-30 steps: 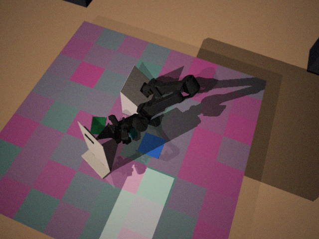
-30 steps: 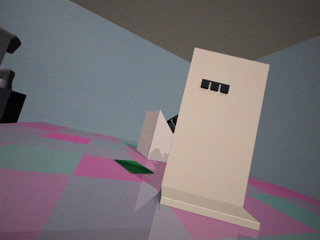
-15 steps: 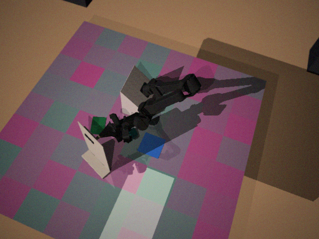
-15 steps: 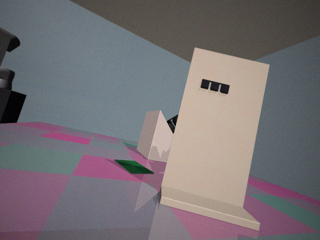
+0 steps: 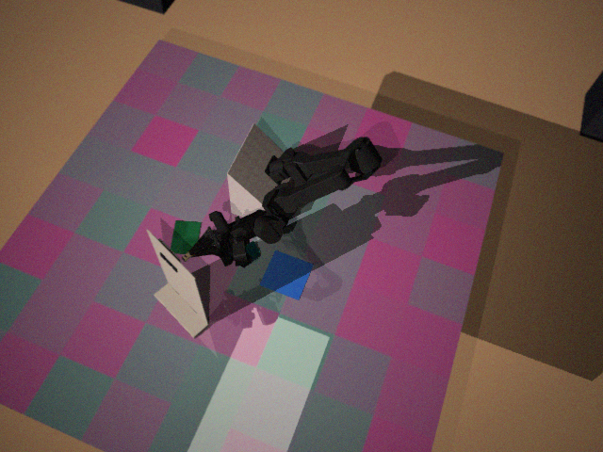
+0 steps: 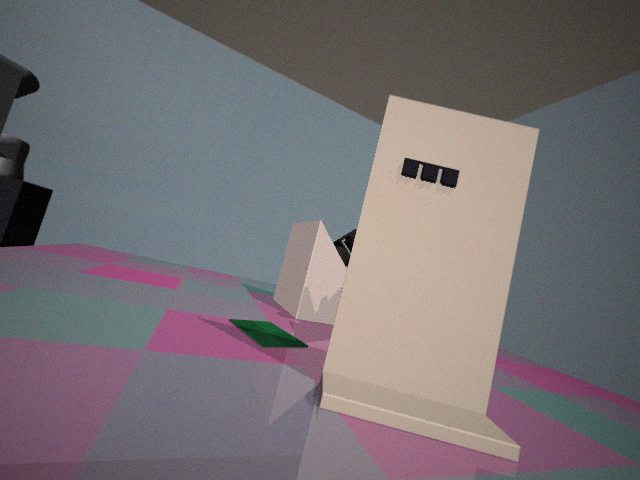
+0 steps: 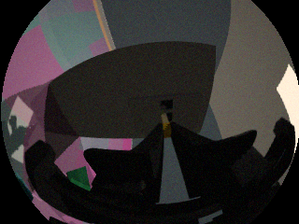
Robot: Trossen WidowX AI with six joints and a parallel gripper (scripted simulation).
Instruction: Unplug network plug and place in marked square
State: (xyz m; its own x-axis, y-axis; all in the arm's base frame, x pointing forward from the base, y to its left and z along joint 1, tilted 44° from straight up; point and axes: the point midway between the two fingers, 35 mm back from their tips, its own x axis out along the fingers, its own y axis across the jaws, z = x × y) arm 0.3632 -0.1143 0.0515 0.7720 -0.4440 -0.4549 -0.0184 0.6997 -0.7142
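Now: the blue marked square 24 cm below my gripper tip, 20 cm to the left of it and 14 cm behind it. From my gripper tip the other things lie so: dark teal block: 23 cm below, 17 cm behind, 8 cm to the left; then upright panel: 9 cm below, 5 cm ahead, 3 cm to the right; then network plug: right at my gripper tip.
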